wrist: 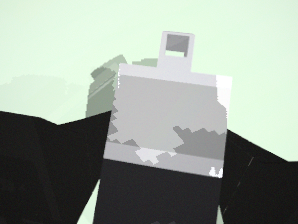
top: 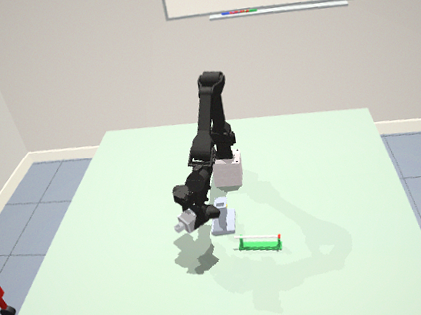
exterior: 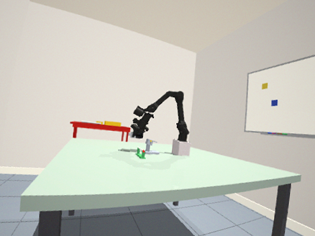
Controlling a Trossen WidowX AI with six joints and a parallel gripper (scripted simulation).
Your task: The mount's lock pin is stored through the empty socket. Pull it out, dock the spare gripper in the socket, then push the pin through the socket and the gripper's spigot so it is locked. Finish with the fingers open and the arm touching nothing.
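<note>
The green rack lies 30 mm ahead of my gripper tip, 220 mm to the left of it and 80 mm below it. Round my gripper tip: spare gripper (20 mm above); then grey-blue mount (90 mm behind, 100 mm to the left, 50 mm below).
</note>
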